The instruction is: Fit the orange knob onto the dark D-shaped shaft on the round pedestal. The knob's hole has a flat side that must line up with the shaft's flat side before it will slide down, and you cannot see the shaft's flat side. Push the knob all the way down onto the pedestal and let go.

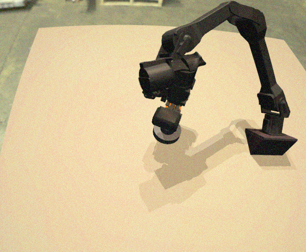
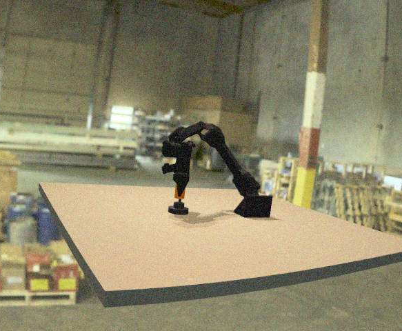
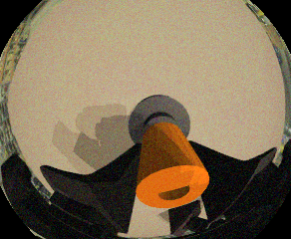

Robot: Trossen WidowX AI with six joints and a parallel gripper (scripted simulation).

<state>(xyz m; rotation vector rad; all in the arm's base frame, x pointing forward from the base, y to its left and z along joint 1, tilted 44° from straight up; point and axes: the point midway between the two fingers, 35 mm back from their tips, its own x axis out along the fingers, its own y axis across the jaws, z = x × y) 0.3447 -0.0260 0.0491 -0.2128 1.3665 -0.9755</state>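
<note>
Right now the orange knob is 20 mm above my gripper tip. Round my gripper tip: pedestal: 40 mm below.
</note>
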